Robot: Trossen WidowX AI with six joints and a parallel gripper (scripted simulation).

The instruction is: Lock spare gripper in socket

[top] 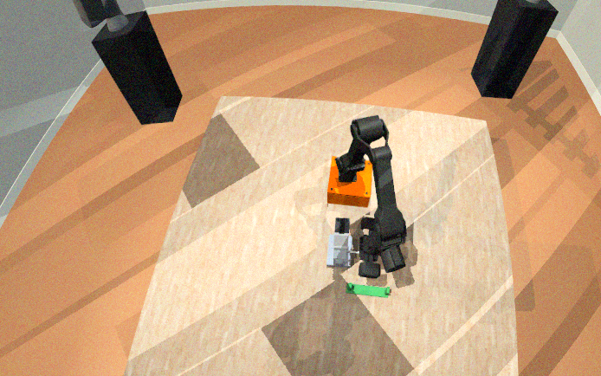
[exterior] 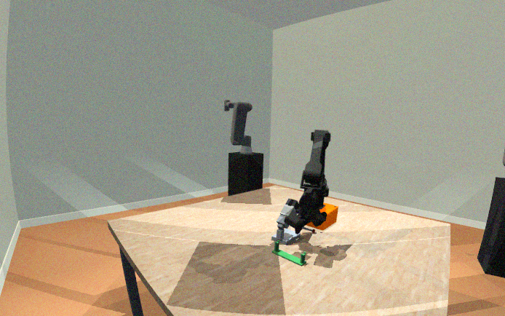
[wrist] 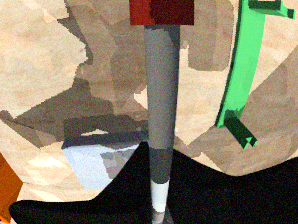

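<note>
The mount lies 70 mm to the right of my gripper tip and 10 mm behind it. Round my gripper tip: spare gripper: 70 mm to the right, 60 mm above, 40 mm behind; then green cradle: 100 mm ahead, 30 mm to the left, 30 mm below.
</note>
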